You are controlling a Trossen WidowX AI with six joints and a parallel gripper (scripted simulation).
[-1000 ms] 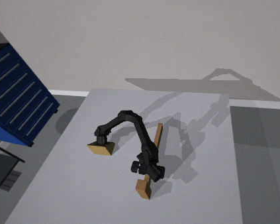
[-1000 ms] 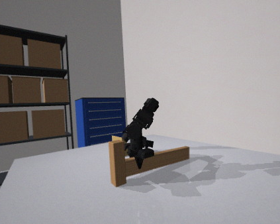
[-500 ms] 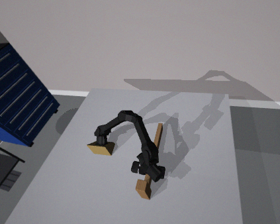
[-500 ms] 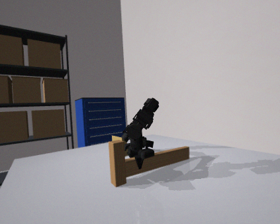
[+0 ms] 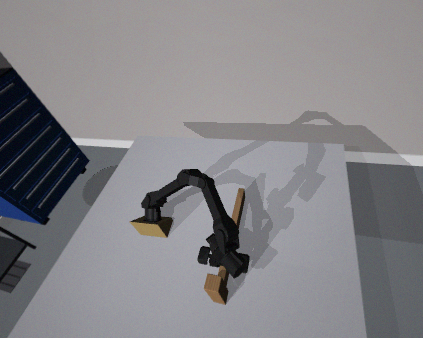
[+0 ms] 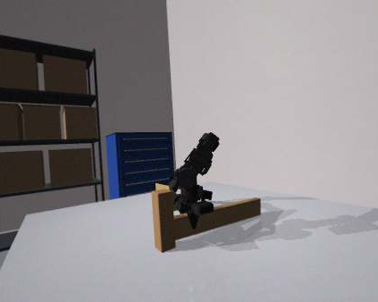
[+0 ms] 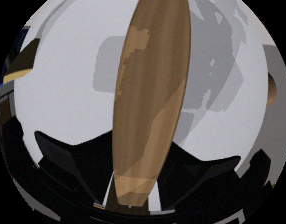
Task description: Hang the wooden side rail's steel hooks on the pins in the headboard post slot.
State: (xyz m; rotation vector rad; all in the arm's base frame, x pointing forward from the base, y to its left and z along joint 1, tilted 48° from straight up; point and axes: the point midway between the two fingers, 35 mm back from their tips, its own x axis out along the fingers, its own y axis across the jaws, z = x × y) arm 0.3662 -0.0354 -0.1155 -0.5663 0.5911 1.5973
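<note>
Now: gripper tip 10 cm to the left of the headboard post and 4 cm below it.
</note>
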